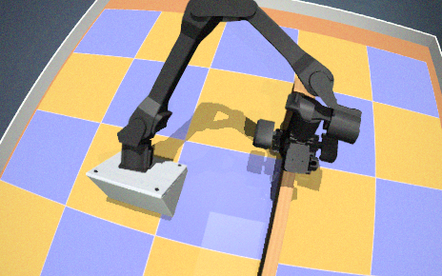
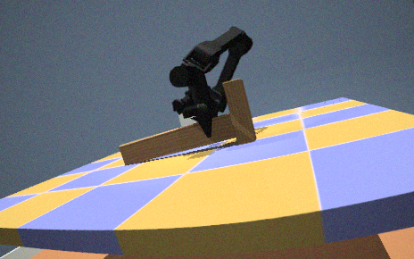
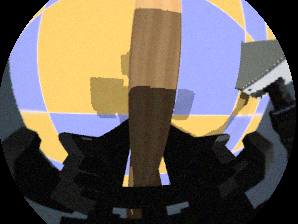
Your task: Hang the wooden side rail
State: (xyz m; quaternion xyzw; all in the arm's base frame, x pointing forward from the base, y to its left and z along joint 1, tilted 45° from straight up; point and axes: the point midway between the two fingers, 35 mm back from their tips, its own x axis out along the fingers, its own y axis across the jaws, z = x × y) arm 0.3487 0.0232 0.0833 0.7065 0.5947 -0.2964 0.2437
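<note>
Now: the headboard post 100 mm to the left of my gripper tip, 40 mm above it and 10 mm ahead of it.
</note>
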